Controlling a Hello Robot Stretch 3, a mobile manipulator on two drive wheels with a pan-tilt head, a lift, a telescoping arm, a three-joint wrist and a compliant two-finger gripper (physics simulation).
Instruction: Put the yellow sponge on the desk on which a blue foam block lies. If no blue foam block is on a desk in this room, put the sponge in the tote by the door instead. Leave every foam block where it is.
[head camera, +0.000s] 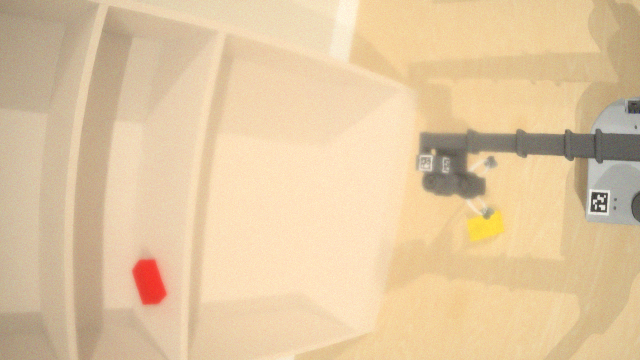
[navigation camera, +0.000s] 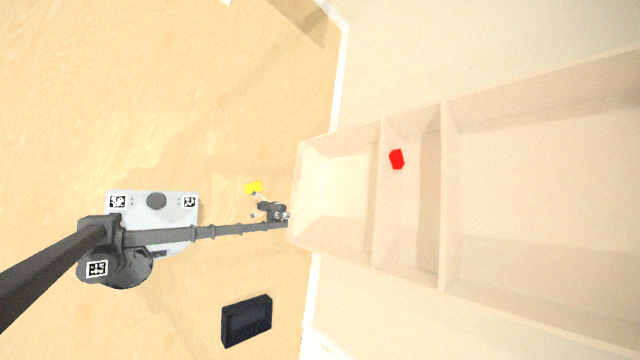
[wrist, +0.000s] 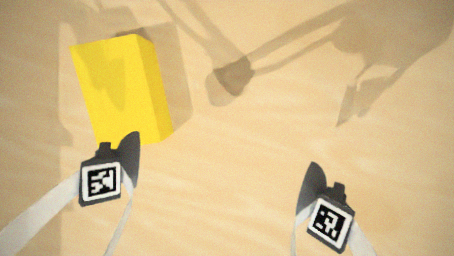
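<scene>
The yellow sponge (head camera: 486, 227) (navigation camera: 253, 188) (wrist: 117, 92) lies on the wood floor between the robot's base and the shelf unit. My gripper (head camera: 489, 188) (navigation camera: 253, 204) (wrist: 221, 165) is open, with no object between its fingers. In the wrist view the left fingertip overlaps the sponge's near end, and the sponge extends ahead and to the left of it. The right fingertip is well clear of the sponge. A blue foam block and a desk do not show in these views.
A pale shelf unit (head camera: 192, 215) (navigation camera: 442, 200) stands against the wall, close past the wrist. A red block (head camera: 149, 281) (navigation camera: 396, 159) lies in its narrow compartment. A black open box (navigation camera: 226, 330) sits on the floor near the wall. The robot's base (head camera: 607, 175) (navigation camera: 175, 215) is beside the sponge.
</scene>
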